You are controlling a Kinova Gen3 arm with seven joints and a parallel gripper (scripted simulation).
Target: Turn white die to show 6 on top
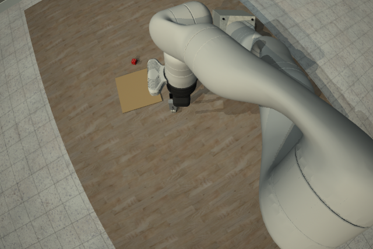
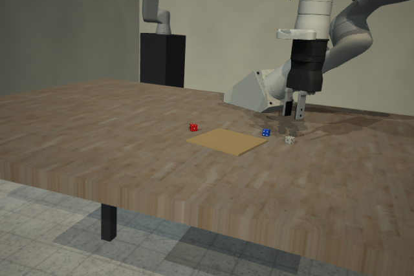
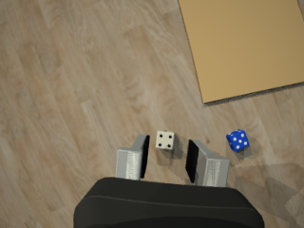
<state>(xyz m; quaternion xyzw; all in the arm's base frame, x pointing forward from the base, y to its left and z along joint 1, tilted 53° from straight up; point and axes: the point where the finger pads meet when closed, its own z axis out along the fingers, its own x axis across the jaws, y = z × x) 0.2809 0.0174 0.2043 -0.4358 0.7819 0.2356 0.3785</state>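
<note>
Now: the white die 70 mm below my hand. Round my hand: tan mat: 90 mm ahead, 120 mm to the right, 80 mm below; then blue die: 20 mm behind, 70 mm to the right, 70 mm below; then red die: 70 mm ahead, 230 mm to the right, 70 mm below.
</note>
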